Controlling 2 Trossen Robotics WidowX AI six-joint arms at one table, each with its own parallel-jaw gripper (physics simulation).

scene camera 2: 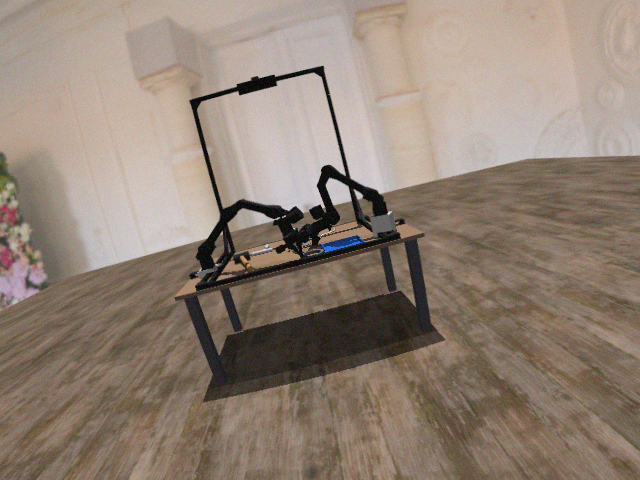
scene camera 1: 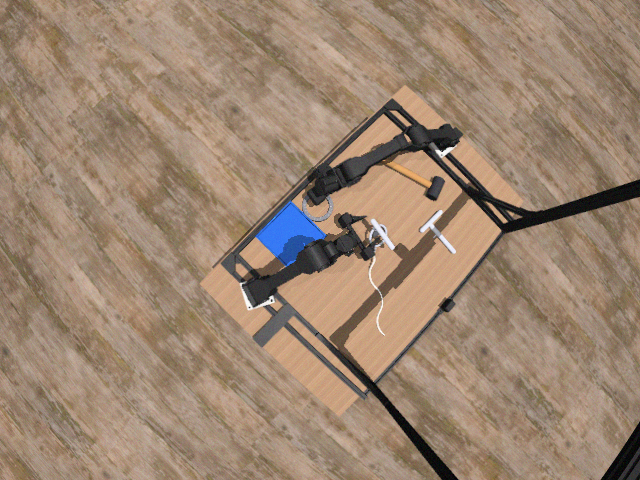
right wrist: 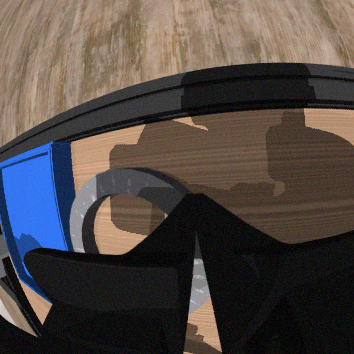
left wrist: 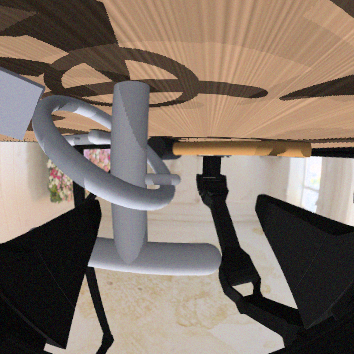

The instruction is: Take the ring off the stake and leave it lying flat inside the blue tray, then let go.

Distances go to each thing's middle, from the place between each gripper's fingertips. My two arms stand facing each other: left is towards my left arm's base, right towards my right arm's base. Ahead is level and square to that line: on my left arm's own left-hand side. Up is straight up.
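Stake (left wrist: 129, 114): my left hand 40 mm above it, 40 mm past it. From my left hand: hammer (left wrist: 166, 148), 40 mm below, 80 mm ahead, 280 mm to the right; blue tray (scene camera 1: 290, 230), 50 mm below, 170 mm ahead, 260 mm to the left.
From my right hand: hammer, 1 cm above, 16 cm behind, 34 cm to the right; stake, 1 cm above, 28 cm behind, 6 cm to the right; blue tray, 7 cm behind, 20 cm to the left.
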